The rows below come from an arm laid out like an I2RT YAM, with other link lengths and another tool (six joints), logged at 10 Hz.
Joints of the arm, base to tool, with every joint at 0 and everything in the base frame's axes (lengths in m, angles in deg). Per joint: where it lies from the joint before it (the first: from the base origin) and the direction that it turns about. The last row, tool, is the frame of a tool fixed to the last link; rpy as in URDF.
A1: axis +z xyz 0 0 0.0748
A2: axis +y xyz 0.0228 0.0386 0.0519
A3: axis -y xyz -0.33 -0.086 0
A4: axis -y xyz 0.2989 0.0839 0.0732
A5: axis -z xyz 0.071 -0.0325 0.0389
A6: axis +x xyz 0.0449 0 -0.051
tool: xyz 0.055 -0.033 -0.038 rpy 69 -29.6 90
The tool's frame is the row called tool.
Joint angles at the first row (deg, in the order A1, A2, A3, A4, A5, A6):
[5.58, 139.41, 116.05, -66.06, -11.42, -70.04]
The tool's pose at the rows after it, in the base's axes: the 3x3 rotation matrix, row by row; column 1 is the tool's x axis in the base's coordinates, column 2 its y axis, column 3 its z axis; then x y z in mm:
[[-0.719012, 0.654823, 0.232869], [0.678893, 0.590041, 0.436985], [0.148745, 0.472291, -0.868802]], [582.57, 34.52, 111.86]
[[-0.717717, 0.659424, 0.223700], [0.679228, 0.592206, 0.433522], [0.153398, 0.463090, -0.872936]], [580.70, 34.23, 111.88]
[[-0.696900, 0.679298, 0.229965], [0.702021, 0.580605, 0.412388], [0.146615, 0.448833, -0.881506]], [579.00, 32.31, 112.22]
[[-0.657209, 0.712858, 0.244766], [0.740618, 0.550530, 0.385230], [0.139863, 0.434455, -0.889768]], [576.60, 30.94, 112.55]
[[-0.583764, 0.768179, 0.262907], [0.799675, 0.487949, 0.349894], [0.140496, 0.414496, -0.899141]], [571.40, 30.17, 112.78]
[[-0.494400, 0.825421, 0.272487], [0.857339, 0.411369, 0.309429], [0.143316, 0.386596, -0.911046]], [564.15, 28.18, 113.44]
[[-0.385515, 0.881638, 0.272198], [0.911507, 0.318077, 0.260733], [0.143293, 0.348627, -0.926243]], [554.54, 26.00, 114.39]
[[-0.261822, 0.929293, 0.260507], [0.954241, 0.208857, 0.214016], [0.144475, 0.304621, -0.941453]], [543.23, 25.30, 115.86]
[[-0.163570, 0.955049, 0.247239], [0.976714, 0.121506, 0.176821], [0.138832, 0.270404, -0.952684]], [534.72, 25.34, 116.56]
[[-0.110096, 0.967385, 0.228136], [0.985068, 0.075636, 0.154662], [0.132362, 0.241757, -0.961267]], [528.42, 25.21, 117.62]
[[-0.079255, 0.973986, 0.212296], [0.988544, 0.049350, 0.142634], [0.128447, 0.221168, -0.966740]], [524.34, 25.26, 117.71]
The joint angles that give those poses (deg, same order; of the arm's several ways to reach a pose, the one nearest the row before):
[5.58, 139.41, 116.05, -66.52, -11.38, -70.08]
[5.61, 139.41, 116.05, -67.13, -11.20, -70.08]
[5.65, 139.41, 116.05, -67.29, -10.31, -68.36]
[5.78, 139.41, 116.05, -67.24, -9.45, -65.10]
[5.98, 139.41, 116.05, -67.44, -8.86, -59.55]
[6.02, 139.41, 116.09, -68.20, -8.34, -53.52]
[6.02, 139.41, 116.09, -69.45, -7.77, -46.72]
[6.02, 139.41, 116.12, -71.11, -7.68, -39.44]
[6.02, 139.48, 116.10, -72.29, -7.62, -33.82]
[6.02, 139.52, 116.09, -73.56, -7.51, -30.87]
[6.02, 139.63, 116.09, -74.46, -7.51, -29.21]

